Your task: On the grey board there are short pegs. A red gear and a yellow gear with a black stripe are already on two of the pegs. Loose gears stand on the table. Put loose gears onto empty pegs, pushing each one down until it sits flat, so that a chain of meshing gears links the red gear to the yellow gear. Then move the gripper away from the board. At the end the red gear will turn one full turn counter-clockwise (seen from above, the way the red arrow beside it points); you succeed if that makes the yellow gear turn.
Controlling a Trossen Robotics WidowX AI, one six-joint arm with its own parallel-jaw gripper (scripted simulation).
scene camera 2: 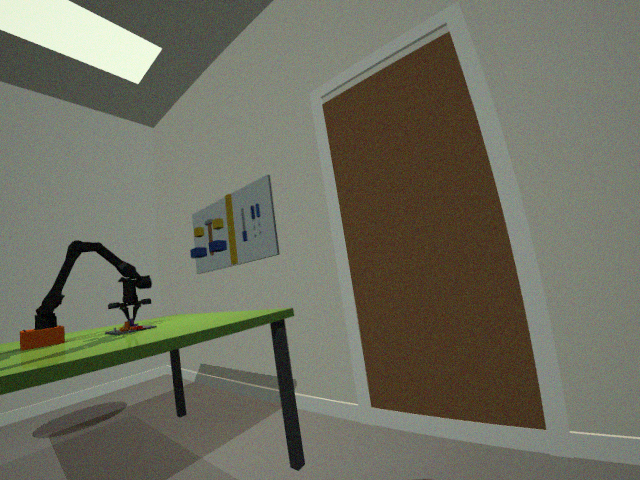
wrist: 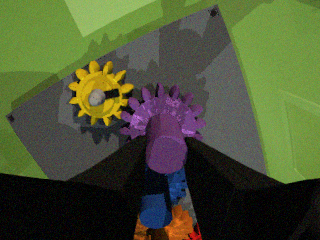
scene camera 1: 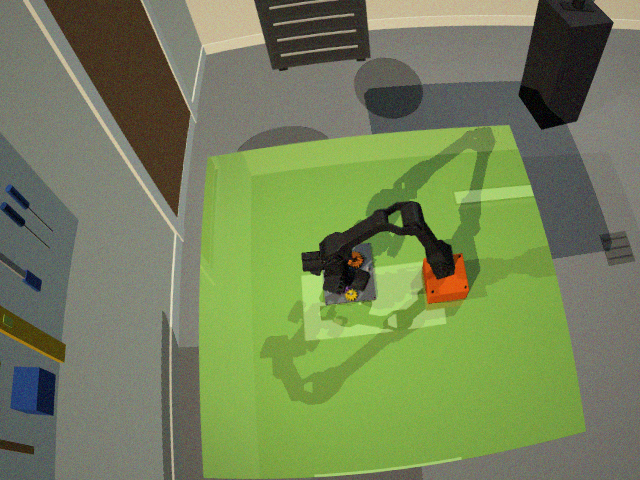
Labels:
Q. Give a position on a blue gear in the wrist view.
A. At 160,190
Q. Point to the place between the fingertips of the gripper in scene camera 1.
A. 341,283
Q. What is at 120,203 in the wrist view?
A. The gripper.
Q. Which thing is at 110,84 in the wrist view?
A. A yellow gear.

